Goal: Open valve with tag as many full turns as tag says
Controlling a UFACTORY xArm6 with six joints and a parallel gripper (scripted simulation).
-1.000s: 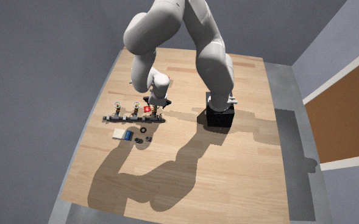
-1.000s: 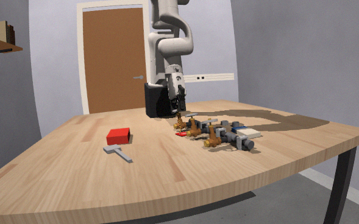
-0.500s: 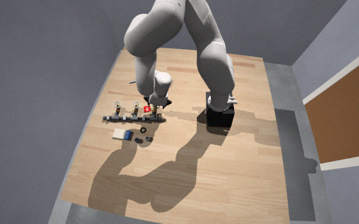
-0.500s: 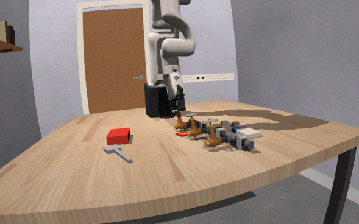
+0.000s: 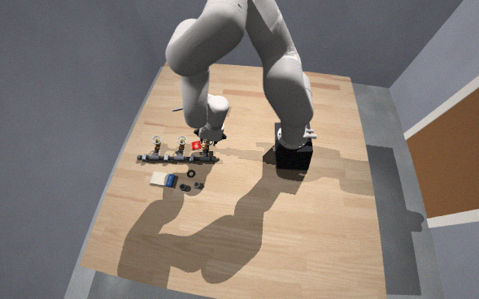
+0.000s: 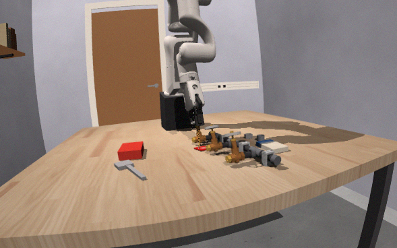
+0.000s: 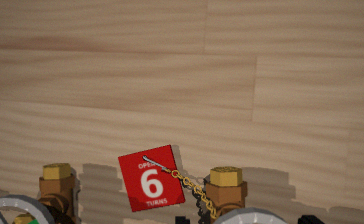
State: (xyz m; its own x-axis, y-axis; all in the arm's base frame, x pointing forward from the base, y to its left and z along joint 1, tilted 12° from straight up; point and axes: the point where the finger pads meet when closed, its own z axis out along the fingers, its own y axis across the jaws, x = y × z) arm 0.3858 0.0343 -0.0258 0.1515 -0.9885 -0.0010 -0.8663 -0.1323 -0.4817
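Right now the red tag is 8 cm ahead of my hand, 1 cm to the right of it and 8 cm below it. From my hand the other things lie so: grey hammer-like tool: 21 cm ahead, 24 cm to the right, 8 cm below; grey box: 19 cm ahead, 21 cm to the left, 7 cm below; red box: 5 cm ahead, 25 cm to the right, 7 cm below.
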